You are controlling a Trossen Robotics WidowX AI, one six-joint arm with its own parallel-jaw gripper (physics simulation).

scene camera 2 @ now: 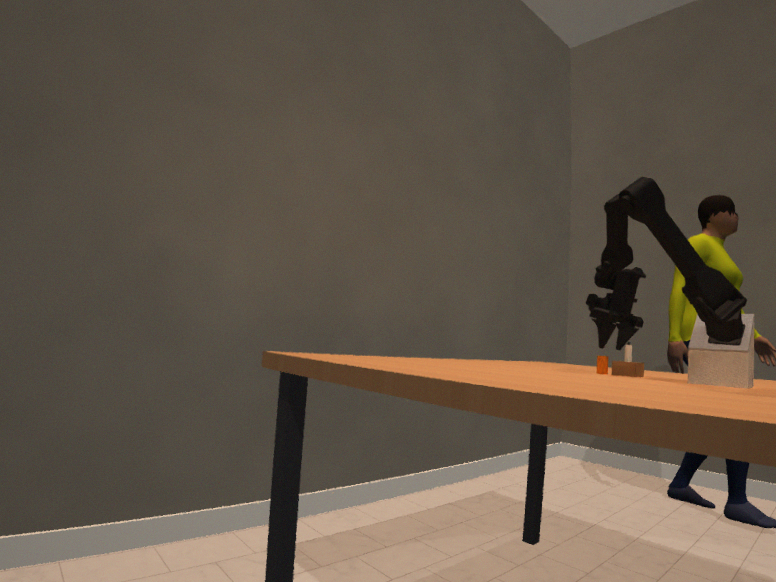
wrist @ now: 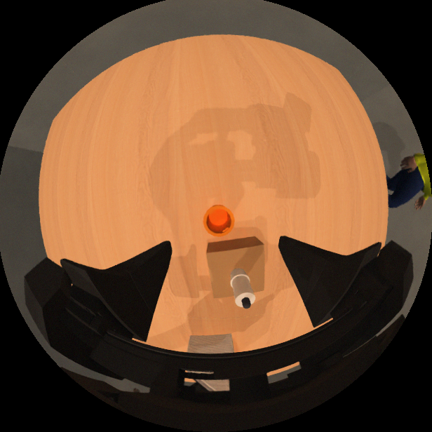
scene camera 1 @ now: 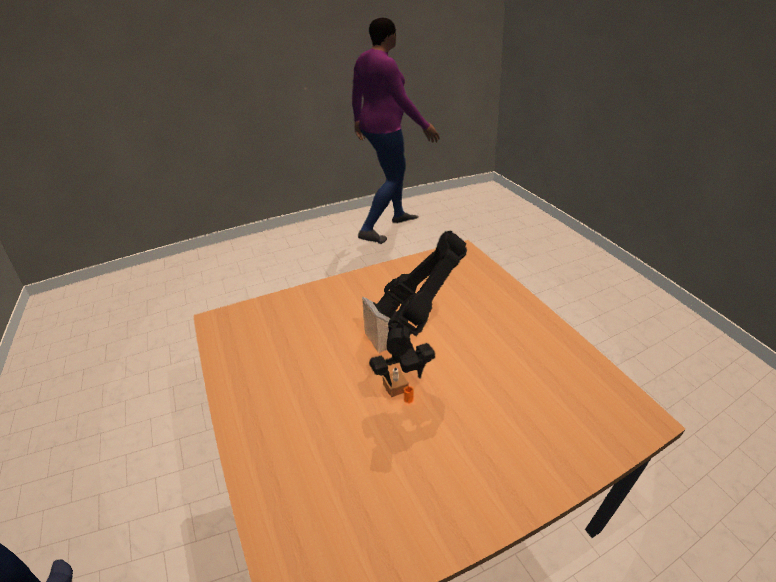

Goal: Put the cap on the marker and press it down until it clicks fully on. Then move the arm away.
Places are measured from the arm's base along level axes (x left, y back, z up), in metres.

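Pixels of known places: gripper, fingertip midpoint: [scene camera 2: 609, 349] [scene camera 1: 405, 382]; arm's base at its link origin: [scene camera 2: 726, 334] [scene camera 1: 382, 311].
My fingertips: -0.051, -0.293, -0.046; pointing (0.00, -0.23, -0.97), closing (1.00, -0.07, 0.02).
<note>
For each thing: its top centre in the pictures, then the offset to it from my fingertips, as dx, dy, dz.
- orange cap at its top centre: [scene camera 2: 602, 356] [scene camera 1: 408, 389] +0.004, -0.016, -0.020
- white marker at its top centre: [scene camera 2: 628, 341] [scene camera 1: 395, 367] -0.011, +0.047, +0.022
- brown block at its top centre: [scene camera 2: 628, 361] [scene camera 1: 395, 379] -0.011, +0.047, -0.030
The orange cap [scene camera 1: 408, 394] [scene camera 2: 602, 364] [wrist: 218, 218] stands on the table beside the block, its open end up in the wrist view. The white marker [scene camera 1: 395, 374] [scene camera 2: 628, 353] [wrist: 243, 287] stands upright in the brown block [scene camera 1: 394, 389] [scene camera 2: 627, 368] [wrist: 220, 265], its black tip up and uncovered. My gripper [scene camera 1: 405, 379] [scene camera 2: 611, 348] [wrist: 226, 244] is open and empty, its fingers pointing down above the cap and block. In the wrist view the cap lies beyond the fingertips, and the block and marker show between the fingers.
A grey slab-like block [scene camera 1: 376, 324] [scene camera 2: 720, 367] [wrist: 211, 343] stands on the wooden table [scene camera 1: 300, 438] [scene camera 2: 438, 382] [wrist: 110, 165] near the arm's base. A person in purple [scene camera 1: 379, 93] walks behind the table. A person in yellow [scene camera 2: 716, 263] [wrist: 410, 186] stands off its edge.
</note>
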